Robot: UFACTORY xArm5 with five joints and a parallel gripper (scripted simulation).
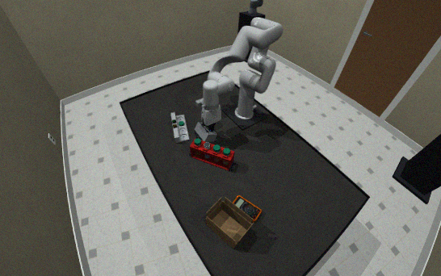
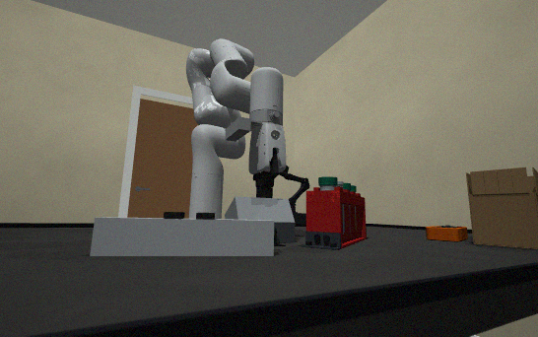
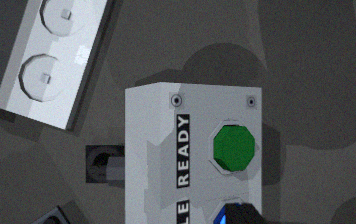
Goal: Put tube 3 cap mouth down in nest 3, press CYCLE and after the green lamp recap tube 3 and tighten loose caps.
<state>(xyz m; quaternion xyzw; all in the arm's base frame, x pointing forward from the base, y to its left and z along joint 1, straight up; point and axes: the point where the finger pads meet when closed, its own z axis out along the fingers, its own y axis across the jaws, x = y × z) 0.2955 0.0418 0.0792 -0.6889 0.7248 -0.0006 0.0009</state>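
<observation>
Now: hand 30 mm above the blue CYCLE key. Also, from my hand: grey key housing 40 mm below, 20 mm to the right, 20 mm ahead; then green READY key 50 mm to the right, 20 mm below; then orange meter 450 mm to the left, 130 mm ahead, 70 mm below.
</observation>
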